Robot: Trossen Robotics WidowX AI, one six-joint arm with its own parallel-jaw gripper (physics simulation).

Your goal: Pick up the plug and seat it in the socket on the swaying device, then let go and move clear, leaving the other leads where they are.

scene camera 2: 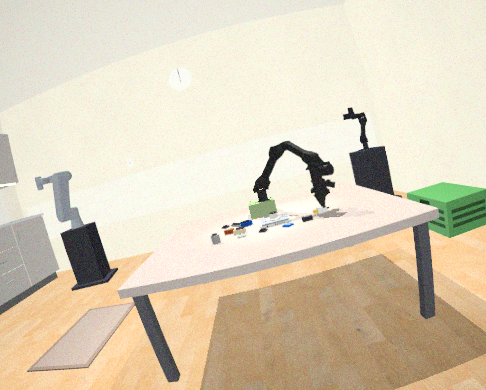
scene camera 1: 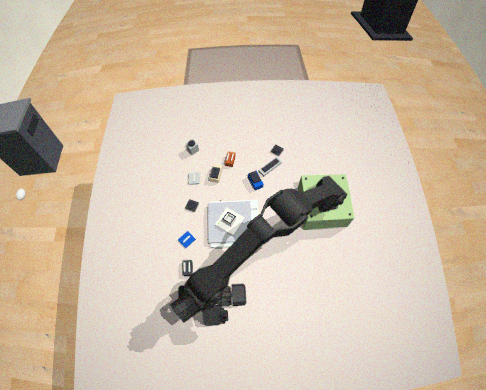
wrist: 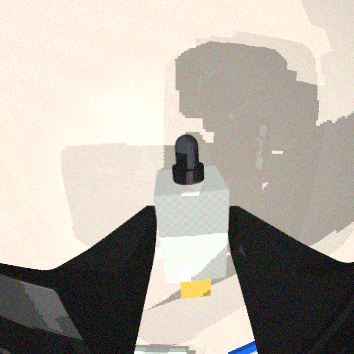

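The plug (wrist: 192,215) (scene camera 2: 320,211) has a pale grey-white block body, a yellow tip and a black rounded stub at its other end. My gripper (wrist: 192,214) (scene camera 2: 324,205) is shut on the plug's body, with one finger against each side, low over the table. The arm hides the plug in scene camera 1. The device (scene camera 1: 215,210) (scene camera 2: 276,219) is a flat grey-blue plate; a tilted white square with a black-rimmed socket (scene camera 1: 229,218) is on it. Part of the arm covers its right side in scene camera 1. The device's pale edge (wrist: 162,349) shows at the bottom of the wrist view.
A black connector (scene camera 1: 187,268) (scene camera 2: 307,218) and a blue piece (scene camera 1: 187,239) (scene camera 2: 288,225) (wrist: 243,348) lie left of the device in scene camera 1. An orange piece (scene camera 1: 230,159), a blue block (scene camera 1: 255,180), a grey cylinder-topped piece (scene camera 1: 192,146) and several others lie beyond. The arm stands on a green box (scene camera 1: 327,223).
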